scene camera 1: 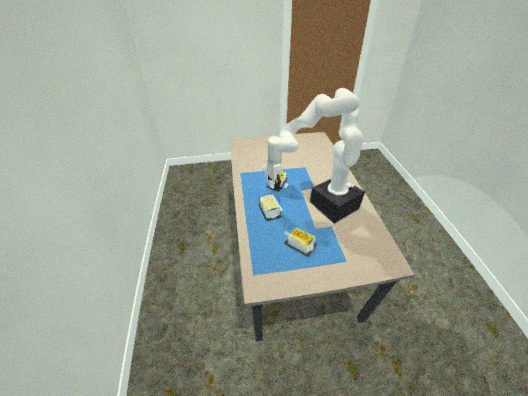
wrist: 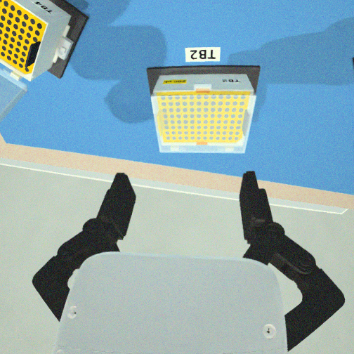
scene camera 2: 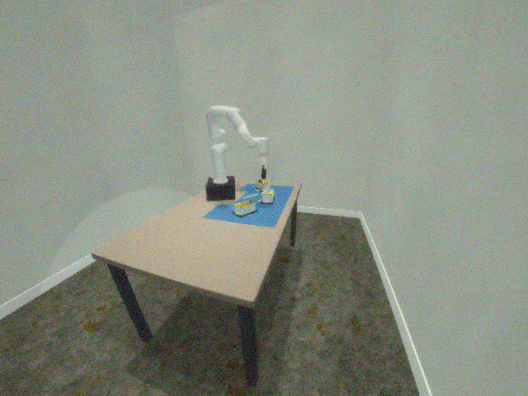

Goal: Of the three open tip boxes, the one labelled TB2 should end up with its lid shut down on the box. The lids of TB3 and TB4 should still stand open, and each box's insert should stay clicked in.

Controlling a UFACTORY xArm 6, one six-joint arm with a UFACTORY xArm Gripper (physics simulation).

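Frame: origin at the arm's base, x ahead, y left, z up, level; centimetres.
Seen in the pictures: gripper, between the fingertips: (scene camera 1: 273, 184) (scene camera 2: 264, 177); arm's base, origin of its link: (scene camera 1: 337, 189) (scene camera 2: 220, 181).
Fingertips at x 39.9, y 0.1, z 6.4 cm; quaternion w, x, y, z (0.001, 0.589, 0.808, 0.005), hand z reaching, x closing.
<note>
Pixels of each thing's top centre, then the offset from my fingertips to it. Level surfaces: height alone.
- Box TB2, centre of its top: (scene camera 1: 271, 201) (scene camera 2: 266, 191) dx +1.2, dy +1.7, dz -11.9 cm
- Box TB4, centre of its top: (scene camera 1: 302, 235) (scene camera 2: 261, 182) dx -13.4, dy +28.4, dz -13.1 cm
- blue mat, height of its surface: dz -19.6 cm
- table, height of its surface: dz -19.9 cm
Box TB2 (wrist: 201, 117) (scene camera 1: 270, 206) (scene camera 2: 268, 197) is the middle box. Its clear lid (wrist: 202, 148) lies down over the yellow insert and looks shut; a small gap cannot be ruled out. Box TB4 (wrist: 20, 37) (scene camera 1: 283, 177) (scene camera 2: 262, 186) stands at the far end. Its insert is in place, and part of its open clear lid (wrist: 10, 92) shows. The third box (scene camera 1: 301, 241) (scene camera 2: 245, 208), TB3 by elimination, is nearest the scene cameras, with its clear lid standing open. My gripper (wrist: 184, 183) (scene camera 1: 276, 188) (scene camera 2: 263, 179) is open and empty, above and apart from TB2.
The boxes stand in dark trays on a blue mat (scene camera 1: 265, 257) (scene camera 2: 265, 219) (wrist: 130, 135). A printed TB2 label (wrist: 202, 54) lies beside TB2. The black robot base (scene camera 1: 337, 204) (scene camera 2: 221, 189) stands on the table (scene camera 1: 370, 250) (scene camera 2: 185, 245), whose edge runs beyond TB2.
</note>
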